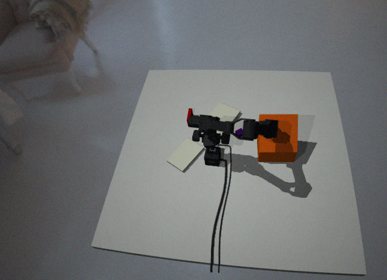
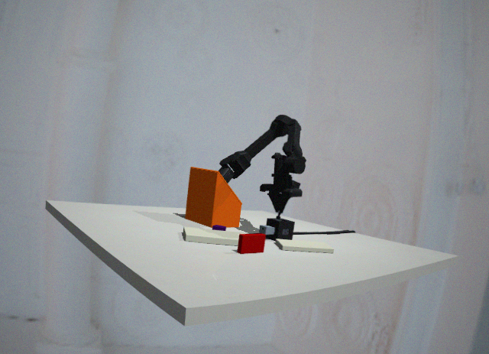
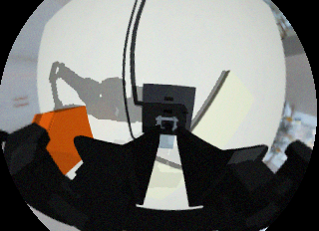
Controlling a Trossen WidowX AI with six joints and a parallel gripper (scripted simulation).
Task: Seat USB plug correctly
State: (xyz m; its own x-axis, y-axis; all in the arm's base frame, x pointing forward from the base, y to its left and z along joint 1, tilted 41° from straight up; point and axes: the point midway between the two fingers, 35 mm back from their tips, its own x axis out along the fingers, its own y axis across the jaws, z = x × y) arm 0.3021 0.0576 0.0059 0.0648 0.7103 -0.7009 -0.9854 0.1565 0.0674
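Now: the grey USB plug 10 mm below my gripper tip. The rest, counted from my gripper tip: purple piece 160 mm behind, 150 mm to the right, 90 mm below; red block 280 mm to the right, 140 mm ahead, 70 mm below.
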